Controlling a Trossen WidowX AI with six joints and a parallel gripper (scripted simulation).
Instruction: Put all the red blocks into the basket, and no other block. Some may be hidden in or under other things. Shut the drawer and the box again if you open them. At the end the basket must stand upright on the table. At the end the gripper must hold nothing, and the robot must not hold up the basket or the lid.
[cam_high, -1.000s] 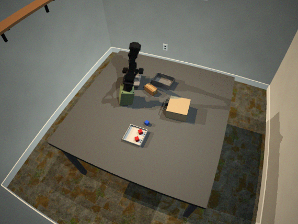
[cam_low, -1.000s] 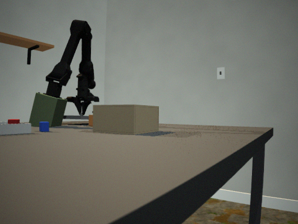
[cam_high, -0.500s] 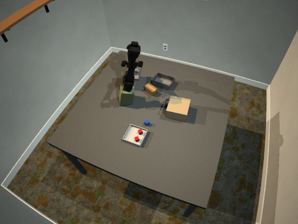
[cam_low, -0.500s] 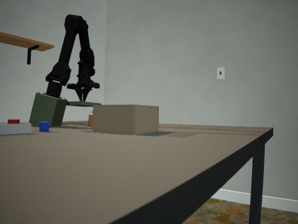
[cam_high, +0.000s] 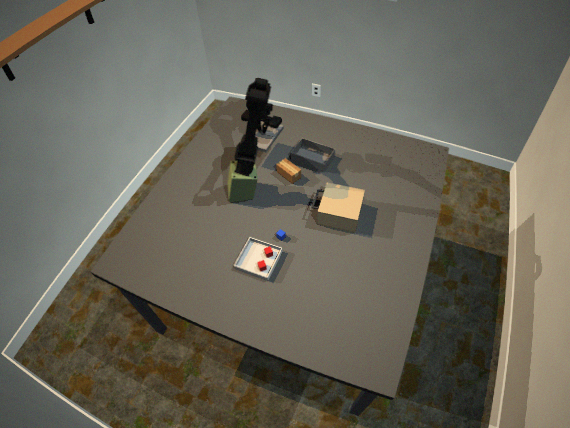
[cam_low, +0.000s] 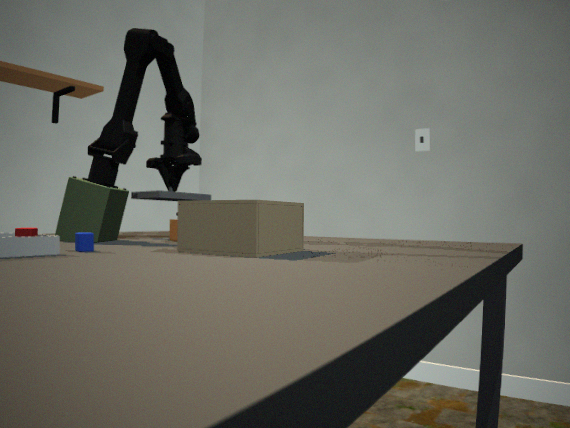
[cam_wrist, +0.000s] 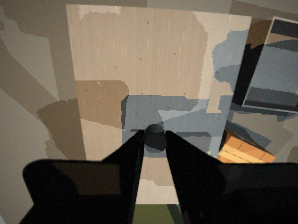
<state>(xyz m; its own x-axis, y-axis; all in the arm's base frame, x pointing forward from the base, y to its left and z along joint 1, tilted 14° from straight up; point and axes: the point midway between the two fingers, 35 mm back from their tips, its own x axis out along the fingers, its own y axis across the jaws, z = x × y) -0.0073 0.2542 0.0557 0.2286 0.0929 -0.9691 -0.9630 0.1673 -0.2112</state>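
Right now my hand is 160 mm short of the orange box, 120 mm to the left of it and 130 mm above it. Round my hand: white basket (170 mm ahead, 600 mm to the right, 160 mm below); then tan drawer cabinet (440 mm ahead, 290 mm to the right, 130 mm below); then grey lid (40 mm below).
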